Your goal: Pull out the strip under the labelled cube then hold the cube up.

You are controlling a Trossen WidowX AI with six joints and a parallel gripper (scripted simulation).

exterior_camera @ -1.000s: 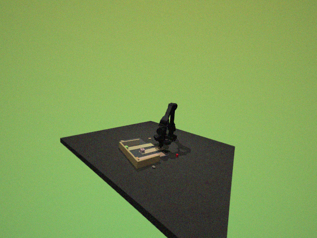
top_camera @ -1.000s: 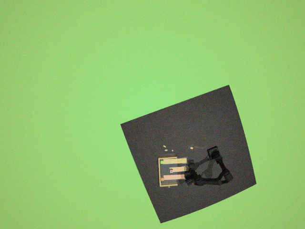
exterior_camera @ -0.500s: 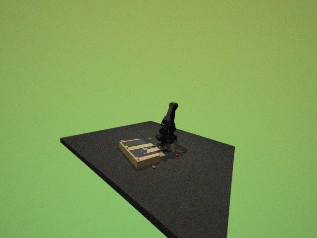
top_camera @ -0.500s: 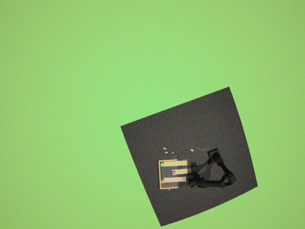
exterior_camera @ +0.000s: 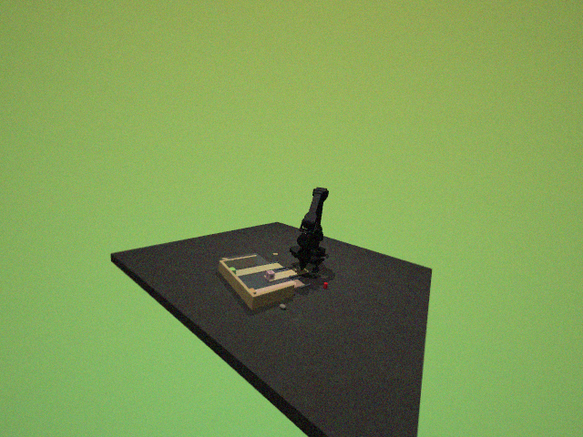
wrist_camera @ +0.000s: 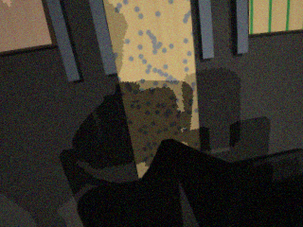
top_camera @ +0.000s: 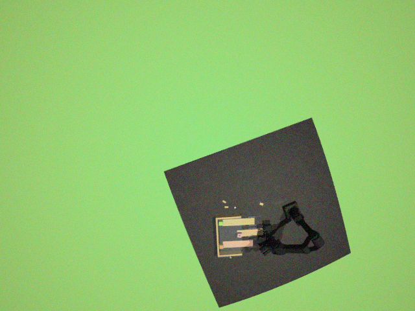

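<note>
Right now my gripper tip is 190 mm short of the labelled cube, 70 mm to the left of it and 20 mm below it. The rest, counted from my gripper tip: grey piece 330 mm ahead, 90 mm to the left; small red piece 70 mm ahead, 160 mm to the left, 10 mm above.
</note>
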